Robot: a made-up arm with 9 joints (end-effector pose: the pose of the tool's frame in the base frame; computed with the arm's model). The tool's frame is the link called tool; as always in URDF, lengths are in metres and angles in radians.
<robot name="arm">
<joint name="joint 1" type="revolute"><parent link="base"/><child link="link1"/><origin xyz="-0.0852 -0.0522 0.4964" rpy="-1.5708 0 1.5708"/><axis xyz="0 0 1"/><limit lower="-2.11" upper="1.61" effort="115" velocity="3"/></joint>
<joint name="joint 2" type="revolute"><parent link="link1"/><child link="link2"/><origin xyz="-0.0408 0.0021 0.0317" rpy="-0.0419 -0.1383 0.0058"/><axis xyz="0 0 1"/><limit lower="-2.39" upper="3.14" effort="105" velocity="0.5"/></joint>
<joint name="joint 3" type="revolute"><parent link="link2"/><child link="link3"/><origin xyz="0.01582 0.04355 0.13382" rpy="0.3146 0.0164 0.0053"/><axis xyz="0 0 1"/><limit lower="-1.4" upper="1.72" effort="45" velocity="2.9"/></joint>
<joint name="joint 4" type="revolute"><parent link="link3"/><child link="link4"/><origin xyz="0.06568 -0.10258 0.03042" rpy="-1.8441 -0.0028 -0.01"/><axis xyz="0 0 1"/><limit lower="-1.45" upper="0.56" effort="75" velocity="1.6"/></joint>
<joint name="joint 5" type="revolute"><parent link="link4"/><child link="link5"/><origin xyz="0.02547 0.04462 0.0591" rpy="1.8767 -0.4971 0.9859"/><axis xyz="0 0 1"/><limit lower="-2.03" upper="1.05" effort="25" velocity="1.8"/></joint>
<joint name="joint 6" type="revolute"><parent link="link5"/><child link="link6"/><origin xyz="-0.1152 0.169 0.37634" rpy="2.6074 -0.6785 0.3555"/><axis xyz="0 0 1"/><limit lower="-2.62" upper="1.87" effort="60" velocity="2.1"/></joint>
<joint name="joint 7" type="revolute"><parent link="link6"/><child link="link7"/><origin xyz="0.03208 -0.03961 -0.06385" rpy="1.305 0.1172 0.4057"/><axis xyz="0 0 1"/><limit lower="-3.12" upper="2.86" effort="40" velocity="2.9"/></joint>
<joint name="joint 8" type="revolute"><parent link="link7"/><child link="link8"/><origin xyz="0.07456 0.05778 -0.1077" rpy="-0.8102 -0.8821 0.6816"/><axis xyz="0 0 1"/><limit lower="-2.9" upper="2.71" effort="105" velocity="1.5"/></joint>
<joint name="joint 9" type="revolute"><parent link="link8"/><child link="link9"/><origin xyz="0.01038 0.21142 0.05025" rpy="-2.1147 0.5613 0.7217"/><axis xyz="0 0 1"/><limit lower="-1.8" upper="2.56" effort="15" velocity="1.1"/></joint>
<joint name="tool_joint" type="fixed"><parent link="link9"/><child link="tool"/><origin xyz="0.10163 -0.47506 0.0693" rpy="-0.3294 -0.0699 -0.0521"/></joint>
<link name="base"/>
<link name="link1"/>
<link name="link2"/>
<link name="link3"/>
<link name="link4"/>
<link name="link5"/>
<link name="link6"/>
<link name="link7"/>
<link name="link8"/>
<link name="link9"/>
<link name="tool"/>
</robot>
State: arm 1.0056 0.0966 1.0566 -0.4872 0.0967 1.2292 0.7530 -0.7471 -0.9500
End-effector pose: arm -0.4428 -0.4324 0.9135 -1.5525 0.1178 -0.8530
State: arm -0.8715 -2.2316 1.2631 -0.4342 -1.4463 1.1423 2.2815 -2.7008 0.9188
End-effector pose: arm -0.5303 -0.5920 0.4640 0.5185 0.6060 0.5263
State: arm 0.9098 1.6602 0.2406 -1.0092 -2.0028 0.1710 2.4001 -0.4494 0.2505
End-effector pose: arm -0.5468 -1.0816 0.9355 -0.6236 -0.2804 -0.0445
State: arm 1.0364 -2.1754 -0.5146 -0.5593 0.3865 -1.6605 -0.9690 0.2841 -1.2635
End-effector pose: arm -0.3315 -0.0772 1.0999 -0.6043 -0.3499 1.3201
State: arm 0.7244 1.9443 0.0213 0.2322 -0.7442 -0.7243 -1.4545 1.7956 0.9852
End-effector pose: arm -0.5010 -0.4797 -0.2626 1.0285 0.3091 -2.1720
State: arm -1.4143 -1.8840 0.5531 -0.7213 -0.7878 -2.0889 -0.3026 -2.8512 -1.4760
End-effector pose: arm -0.2827 -0.0896 0.5049 -0.5531 0.8684 0.9942
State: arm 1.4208 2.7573 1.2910 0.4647 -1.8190 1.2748 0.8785 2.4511 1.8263
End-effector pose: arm -0.6187 0.6164 0.7053 0.4371 0.5083 -1.8596
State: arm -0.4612 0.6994 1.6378 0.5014 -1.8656 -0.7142 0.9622 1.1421 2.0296
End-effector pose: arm -0.6319 0.0880 -0.2442 2.8304 0.0294 0.9049
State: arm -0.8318 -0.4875 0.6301 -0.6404 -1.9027 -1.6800 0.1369 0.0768 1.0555
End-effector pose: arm -0.3658 -0.0606 1.2487 -1.1351 -0.5763 1.4027
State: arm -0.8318 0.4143 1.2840 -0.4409 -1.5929 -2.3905 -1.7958 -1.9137 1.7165
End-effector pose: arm -1.0931 -0.2073 0.0725 -2.9031 0.5814 2.2215
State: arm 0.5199 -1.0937 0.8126 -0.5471 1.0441 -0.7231 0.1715 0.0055 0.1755
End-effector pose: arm -0.3842 0.4050 0.2304 1.1005 1.1254 -2.7506
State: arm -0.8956 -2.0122 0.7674 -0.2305 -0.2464 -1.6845 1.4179 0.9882 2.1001
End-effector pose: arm -0.5420 -0.6067 1.0627 -1.0394 -0.2501 1.0193
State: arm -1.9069 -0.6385 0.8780 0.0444 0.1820 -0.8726 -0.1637 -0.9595 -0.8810
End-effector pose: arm -0.1172 -0.0630 0.7889 -0.0714 0.0597 1.0144
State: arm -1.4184 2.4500 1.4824 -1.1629 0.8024 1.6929 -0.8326 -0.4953 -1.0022
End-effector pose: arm -0.1920 -0.1760 0.2279 -2.6974 0.6511 -1.5997
